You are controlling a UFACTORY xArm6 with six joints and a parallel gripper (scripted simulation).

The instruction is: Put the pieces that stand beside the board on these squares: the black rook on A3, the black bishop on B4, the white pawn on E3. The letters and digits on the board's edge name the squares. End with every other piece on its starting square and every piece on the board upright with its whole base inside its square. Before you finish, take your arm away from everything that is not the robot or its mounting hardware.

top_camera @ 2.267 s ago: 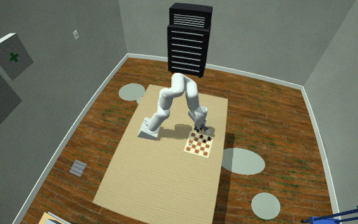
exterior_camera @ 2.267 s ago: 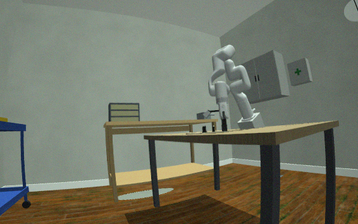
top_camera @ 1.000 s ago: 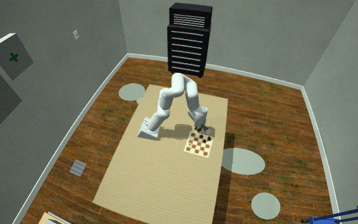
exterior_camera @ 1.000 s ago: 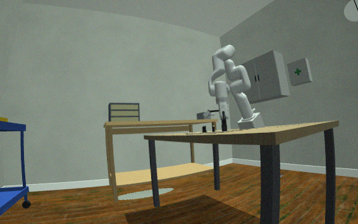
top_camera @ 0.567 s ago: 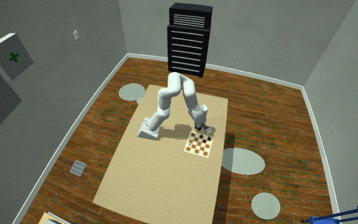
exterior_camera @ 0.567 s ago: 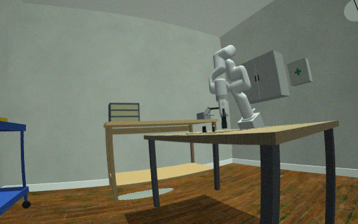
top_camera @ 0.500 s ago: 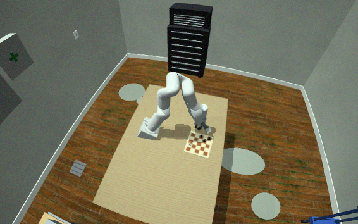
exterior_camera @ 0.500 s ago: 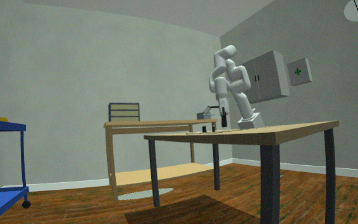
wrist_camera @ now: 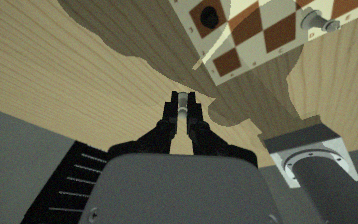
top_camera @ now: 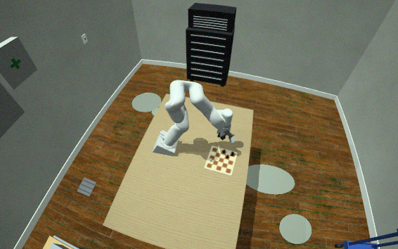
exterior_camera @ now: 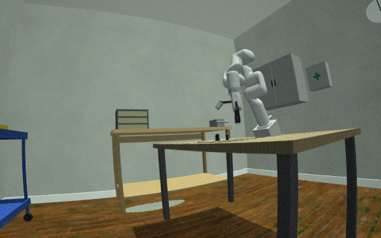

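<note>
Right now my hand is 4 cm short of the chessboard, 14 cm to the left of it and 12 cm above it. The rest, counted from my hand: black chess piece 4 cm ahead, 6 cm to the right, 10 cm below; then white pawn 1 cm below.
</note>
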